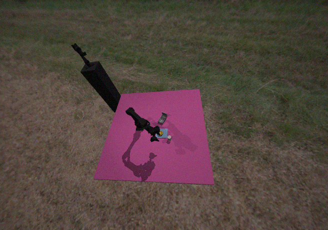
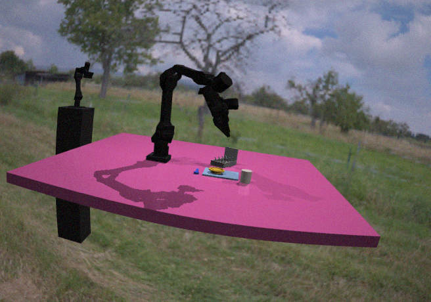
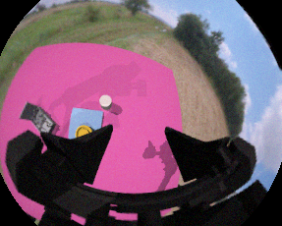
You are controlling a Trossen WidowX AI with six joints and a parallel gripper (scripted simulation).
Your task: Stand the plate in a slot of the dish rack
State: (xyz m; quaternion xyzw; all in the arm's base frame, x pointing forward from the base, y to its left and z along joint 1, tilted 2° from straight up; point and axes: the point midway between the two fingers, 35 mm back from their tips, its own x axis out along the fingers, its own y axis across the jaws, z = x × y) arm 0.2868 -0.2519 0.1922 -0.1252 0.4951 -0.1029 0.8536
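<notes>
The yellow plate lies 18 cm below my gripper tip, 14 cm to the left of it and 3 cm behind it. The rest, counted from my gripper tip: cream cylinder cup 17 cm below, 10 cm ahead, 7 cm to the left; blue spoon 19 cm below, 12 cm to the left, 11 cm behind; light blue mat 19 cm below, 15 cm to the left.
</notes>
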